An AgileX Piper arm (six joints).
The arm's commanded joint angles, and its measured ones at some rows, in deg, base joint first. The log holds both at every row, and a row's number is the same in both.
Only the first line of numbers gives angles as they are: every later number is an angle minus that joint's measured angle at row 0.
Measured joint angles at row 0:
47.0, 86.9, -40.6, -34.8, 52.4, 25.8
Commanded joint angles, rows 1 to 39:
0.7, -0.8, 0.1, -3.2, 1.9, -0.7
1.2, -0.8, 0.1, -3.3, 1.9, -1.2
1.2, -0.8, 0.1, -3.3, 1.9, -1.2
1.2, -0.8, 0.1, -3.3, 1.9, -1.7
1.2, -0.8, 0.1, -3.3, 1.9, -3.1
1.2, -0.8, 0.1, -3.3, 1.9, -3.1
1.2, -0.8, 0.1, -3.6, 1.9, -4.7
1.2, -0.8, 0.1, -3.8, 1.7, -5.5
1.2, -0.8, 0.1, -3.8, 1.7, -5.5
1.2, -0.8, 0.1, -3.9, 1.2, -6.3
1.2, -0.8, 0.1, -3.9, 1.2, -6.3
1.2, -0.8, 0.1, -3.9, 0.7, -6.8
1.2, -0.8, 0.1, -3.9, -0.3, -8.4
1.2, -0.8, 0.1, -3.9, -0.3, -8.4
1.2, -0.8, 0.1, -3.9, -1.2, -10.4
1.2, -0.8, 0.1, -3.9, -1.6, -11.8
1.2, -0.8, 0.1, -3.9, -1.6, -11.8
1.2, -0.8, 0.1, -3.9, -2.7, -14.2
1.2, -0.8, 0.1, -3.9, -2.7, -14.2
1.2, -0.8, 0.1, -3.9, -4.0, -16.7
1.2, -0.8, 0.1, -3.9, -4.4, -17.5
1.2, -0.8, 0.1, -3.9, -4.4, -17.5
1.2, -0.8, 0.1, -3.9, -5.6, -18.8
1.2, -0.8, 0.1, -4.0, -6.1, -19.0
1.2, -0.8, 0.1, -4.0, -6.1, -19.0
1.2, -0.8, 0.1, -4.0, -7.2, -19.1
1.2, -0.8, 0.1, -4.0, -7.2, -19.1
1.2, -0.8, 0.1, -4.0, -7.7, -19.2
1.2, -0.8, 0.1, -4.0, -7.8, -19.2
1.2, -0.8, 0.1, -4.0, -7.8, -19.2
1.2, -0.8, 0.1, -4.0, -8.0, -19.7
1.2, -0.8, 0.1, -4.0, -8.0, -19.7
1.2, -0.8, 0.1, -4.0, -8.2, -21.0
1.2, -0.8, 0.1, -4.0, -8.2, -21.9
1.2, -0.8, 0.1, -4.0, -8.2, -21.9
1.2, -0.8, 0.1, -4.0, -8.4, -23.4
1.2, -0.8, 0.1, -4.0, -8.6, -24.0
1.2, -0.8, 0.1, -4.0, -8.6, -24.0
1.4, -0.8, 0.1, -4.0, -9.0, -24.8
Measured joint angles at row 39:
1.1, 0.0, 0.0, -1.1, -8.5, -23.0
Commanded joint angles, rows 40 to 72:
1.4, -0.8, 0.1, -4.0, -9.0, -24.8
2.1, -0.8, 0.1, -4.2, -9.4, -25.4
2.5, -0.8, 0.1, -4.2, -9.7, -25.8
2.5, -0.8, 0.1, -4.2, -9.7, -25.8
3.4, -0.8, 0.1, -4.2, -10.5, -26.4
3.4, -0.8, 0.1, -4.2, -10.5, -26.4
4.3, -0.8, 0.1, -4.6, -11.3, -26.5
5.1, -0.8, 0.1, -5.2, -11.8, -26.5
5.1, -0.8, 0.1, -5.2, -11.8, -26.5
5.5, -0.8, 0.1, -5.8, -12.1, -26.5
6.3, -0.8, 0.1, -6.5, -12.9, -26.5
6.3, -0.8, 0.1, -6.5, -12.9, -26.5
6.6, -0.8, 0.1, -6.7, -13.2, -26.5
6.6, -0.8, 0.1, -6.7, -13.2, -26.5
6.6, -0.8, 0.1, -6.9, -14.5, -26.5
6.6, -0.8, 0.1, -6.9, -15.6, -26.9
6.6, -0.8, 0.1, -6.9, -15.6, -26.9
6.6, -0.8, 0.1, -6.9, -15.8, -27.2
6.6, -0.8, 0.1, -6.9, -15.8, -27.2
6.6, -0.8, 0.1, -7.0, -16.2, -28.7
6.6, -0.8, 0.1, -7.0, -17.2, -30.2
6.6, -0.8, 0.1, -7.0, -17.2, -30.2
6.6, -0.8, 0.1, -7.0, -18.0, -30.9
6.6, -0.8, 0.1, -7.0, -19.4, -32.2
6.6, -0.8, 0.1, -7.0, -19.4, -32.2
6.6, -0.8, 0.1, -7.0, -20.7, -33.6
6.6, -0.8, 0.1, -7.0, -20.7, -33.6
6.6, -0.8, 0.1, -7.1, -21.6, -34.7
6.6, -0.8, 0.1, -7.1, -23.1, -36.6
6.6, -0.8, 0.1, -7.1, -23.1, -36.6
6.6, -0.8, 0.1, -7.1, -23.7, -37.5
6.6, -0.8, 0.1, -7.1, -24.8, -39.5
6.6, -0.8, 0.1, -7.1, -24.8, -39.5
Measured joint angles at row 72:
6.5, 0.0, 0.0, -4.2, -22.1, -36.4
